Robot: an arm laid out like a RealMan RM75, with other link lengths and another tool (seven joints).
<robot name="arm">
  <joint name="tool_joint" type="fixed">
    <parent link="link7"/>
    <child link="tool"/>
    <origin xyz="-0.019 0.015 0.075" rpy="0 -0.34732 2.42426"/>
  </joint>
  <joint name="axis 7" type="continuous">
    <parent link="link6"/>
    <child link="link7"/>
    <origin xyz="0 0 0.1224" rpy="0 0 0"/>
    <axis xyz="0 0 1"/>
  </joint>
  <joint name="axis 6" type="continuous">
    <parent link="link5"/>
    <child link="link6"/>
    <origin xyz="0 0 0" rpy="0 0 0"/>
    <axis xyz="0 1 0"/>
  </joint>
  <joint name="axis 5" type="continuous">
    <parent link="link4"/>
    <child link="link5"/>
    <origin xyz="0 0 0.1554" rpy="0 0 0"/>
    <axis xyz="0 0 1"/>
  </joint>
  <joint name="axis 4" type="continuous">
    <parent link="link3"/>
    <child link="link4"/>
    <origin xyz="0 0 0" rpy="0 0 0"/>
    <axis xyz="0 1 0"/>
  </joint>
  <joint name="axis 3" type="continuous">
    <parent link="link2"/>
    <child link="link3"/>
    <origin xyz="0 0 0.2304" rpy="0 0 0"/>
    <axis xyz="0 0 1"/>
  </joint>
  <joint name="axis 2" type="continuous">
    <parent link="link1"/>
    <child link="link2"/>
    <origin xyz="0 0 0" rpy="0 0 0"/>
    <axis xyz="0 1 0"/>
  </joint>
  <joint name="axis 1" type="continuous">
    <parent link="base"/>
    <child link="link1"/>
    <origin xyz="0 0 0.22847" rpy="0 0 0"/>
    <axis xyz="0 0 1"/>
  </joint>
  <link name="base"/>
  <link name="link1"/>
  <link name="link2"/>
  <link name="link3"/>
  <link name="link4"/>
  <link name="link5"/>
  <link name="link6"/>
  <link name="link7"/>
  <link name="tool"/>
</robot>
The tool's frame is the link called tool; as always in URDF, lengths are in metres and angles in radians. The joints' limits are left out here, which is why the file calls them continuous.
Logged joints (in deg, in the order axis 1, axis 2, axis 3, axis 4, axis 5, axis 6, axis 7), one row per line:
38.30, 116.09, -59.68, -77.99, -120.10, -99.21, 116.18
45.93, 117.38, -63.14, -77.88, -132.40, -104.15, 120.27
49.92, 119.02, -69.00, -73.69, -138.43, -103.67, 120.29
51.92, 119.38, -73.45, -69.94, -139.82, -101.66, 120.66
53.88, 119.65, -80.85, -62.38, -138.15, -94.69, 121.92
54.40, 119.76, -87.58, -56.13, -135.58, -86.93, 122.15
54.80, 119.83, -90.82, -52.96, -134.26, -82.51, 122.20
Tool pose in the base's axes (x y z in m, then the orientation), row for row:
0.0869, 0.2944, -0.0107, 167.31, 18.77, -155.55
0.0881, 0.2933, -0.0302, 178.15, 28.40, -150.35
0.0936, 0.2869, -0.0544, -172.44, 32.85, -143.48
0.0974, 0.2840, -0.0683, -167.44, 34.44, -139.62
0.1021, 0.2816, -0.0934, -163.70, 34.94, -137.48
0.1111, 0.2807, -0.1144, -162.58, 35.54, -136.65
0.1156, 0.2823, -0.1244, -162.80, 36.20, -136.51
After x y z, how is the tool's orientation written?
As angles about the fixed x, y, z axes (roll, pitch, yaw), in degrees.
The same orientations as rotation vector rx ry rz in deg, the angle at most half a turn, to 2 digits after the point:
-37.39, 158.43, 23.38
-39.63, 147.31, 12.26
-43.18, 139.98, 4.34
-44.94, 136.40, 0.53
-45.45, 134.45, -2.74
-45.58, 133.41, -3.38
-45.53, 132.88, -2.72

